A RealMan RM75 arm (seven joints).
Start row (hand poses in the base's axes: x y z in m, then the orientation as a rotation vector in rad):
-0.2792, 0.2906, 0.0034, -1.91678, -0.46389, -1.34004
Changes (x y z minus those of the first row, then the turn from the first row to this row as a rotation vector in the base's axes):
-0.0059, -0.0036, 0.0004, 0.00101, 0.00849, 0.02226
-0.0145, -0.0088, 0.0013, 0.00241, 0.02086, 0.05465
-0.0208, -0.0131, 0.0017, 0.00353, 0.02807, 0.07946
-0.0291, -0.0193, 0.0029, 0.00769, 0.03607, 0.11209
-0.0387, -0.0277, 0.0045, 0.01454, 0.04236, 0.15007
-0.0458, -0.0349, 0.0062, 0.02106, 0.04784, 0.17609
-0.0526, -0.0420, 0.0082, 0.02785, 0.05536, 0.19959
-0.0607, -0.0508, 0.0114, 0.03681, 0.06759, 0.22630
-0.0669, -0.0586, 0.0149, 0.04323, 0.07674, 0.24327
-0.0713, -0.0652, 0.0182, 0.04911, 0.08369, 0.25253
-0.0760, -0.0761, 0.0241, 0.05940, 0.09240, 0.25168
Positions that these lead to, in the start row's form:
-0.2851, 0.2870, 0.0038, -1.91041, -0.47891, -1.31716
-0.2937, 0.2818, 0.0047, -1.90090, -0.50055, -1.28384
-0.3000, 0.2775, 0.0051, -1.89204, -0.51798, -1.26062
-0.3083, 0.2713, 0.0063, -1.87713, -0.53934, -1.23158
-0.3179, 0.2629, 0.0079, -1.85616, -0.56376, -1.20084
-0.3250, 0.2557, 0.0096, -1.84085, -0.57829, -1.17865
-0.3318, 0.2486, 0.0116, -1.82762, -0.58930, -1.15609
-0.3399, 0.2398, 0.0148, -1.81349, -0.59889, -1.12690
-0.3461, 0.2320, 0.0183, -1.80460, -0.60367, -1.10706
-0.3505, 0.2254, 0.0216, -1.79893, -0.60353, -1.09439
-0.3552, 0.2145, 0.0275, -1.79609, -0.59092, -1.08665

